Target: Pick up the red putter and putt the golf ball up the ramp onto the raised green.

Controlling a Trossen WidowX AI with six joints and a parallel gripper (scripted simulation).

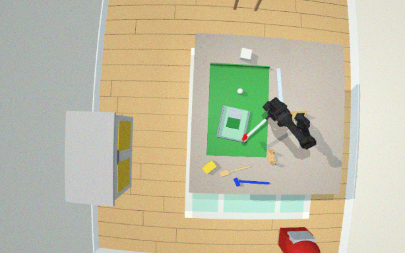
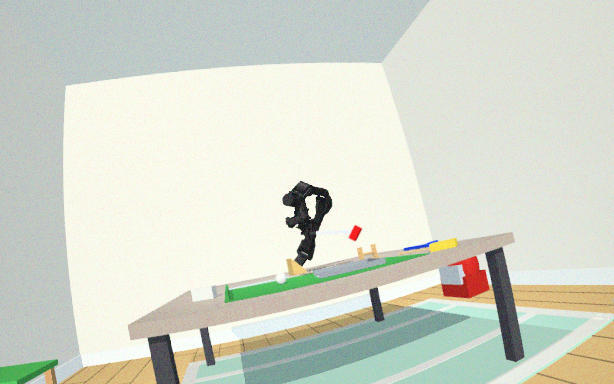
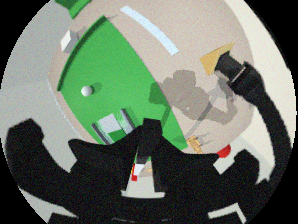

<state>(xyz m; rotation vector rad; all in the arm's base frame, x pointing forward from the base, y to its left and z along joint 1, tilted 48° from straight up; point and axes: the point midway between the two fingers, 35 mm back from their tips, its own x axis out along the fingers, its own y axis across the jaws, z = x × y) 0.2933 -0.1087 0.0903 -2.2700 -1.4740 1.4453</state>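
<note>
Now: gripper tip 240 mm to the left of the pale blue bar, 170 mm past it and 160 mm above it. From my gripper tip the other things lie so: wooden stand (320 mm to the left, 120 mm below, 70 mm behind); white golf ball (200 mm to the right, 170 mm ahead, 130 mm below); red putter (80 mm to the left, 80 mm ahead, 10 mm above).
</note>
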